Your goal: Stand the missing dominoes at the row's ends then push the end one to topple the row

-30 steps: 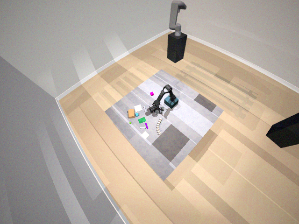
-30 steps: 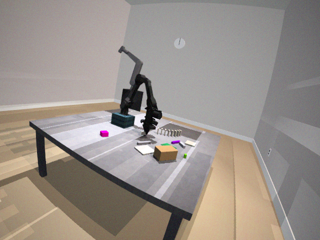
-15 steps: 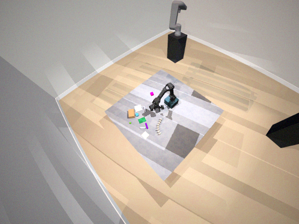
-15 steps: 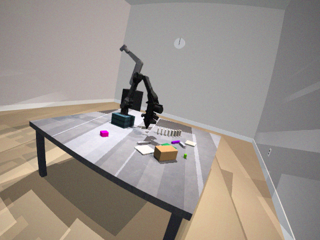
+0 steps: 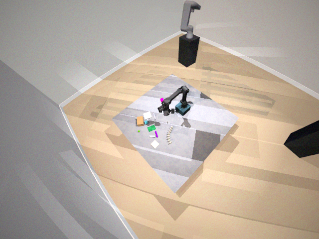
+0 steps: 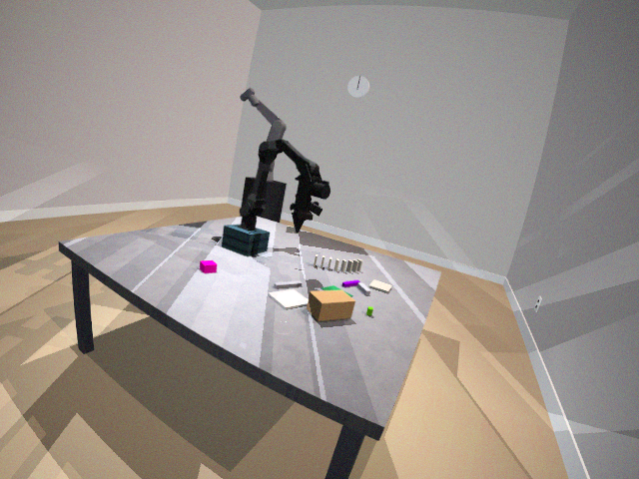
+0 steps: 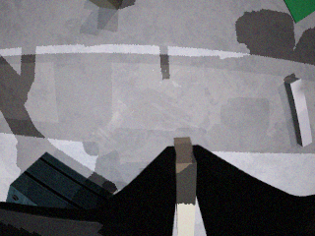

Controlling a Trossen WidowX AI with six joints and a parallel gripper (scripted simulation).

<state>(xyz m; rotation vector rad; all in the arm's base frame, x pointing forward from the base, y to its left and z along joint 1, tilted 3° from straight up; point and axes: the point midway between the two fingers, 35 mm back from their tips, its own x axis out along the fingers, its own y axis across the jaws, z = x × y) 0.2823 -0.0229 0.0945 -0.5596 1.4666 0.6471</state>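
Right now the grey bar is 100 mm ahead of my gripper tip, 160 mm to the right of it and 150 mm below it. Round my gripper tip: green card 240 mm ahead, 40 mm to the right, 160 mm below; then purple bar 240 mm ahead, 80 mm to the left, 150 mm below; then teal cube 250 mm ahead, 150 mm to the right, 150 mm below.
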